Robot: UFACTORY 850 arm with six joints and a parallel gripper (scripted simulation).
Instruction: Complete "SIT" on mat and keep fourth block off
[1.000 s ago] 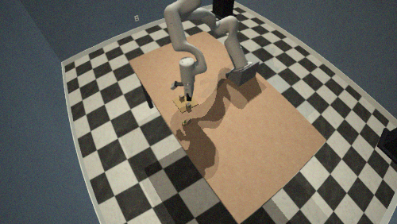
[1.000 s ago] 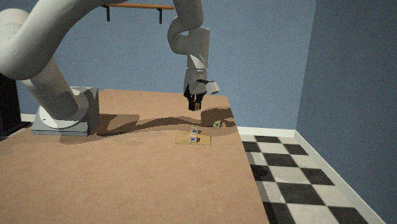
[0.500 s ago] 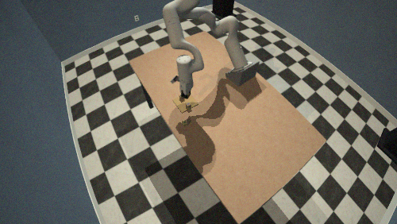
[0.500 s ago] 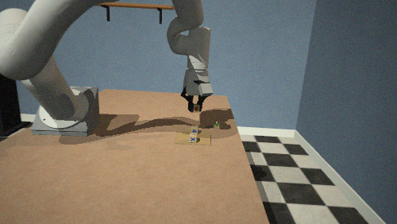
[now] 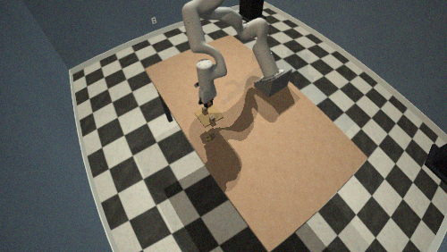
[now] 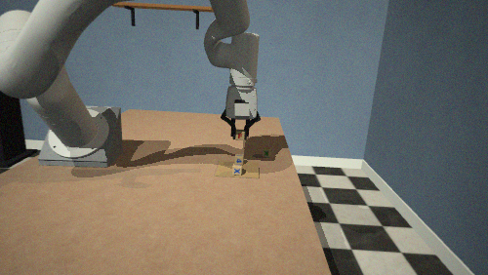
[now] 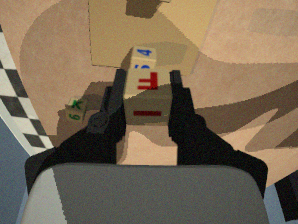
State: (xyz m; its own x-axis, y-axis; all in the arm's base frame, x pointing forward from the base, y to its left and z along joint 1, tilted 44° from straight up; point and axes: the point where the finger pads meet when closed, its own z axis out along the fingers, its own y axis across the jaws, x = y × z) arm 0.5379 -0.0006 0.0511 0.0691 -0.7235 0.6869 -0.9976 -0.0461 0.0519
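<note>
Right now the tan mat is 10 mm to the right of my hand and 120 mm below it.
</note>
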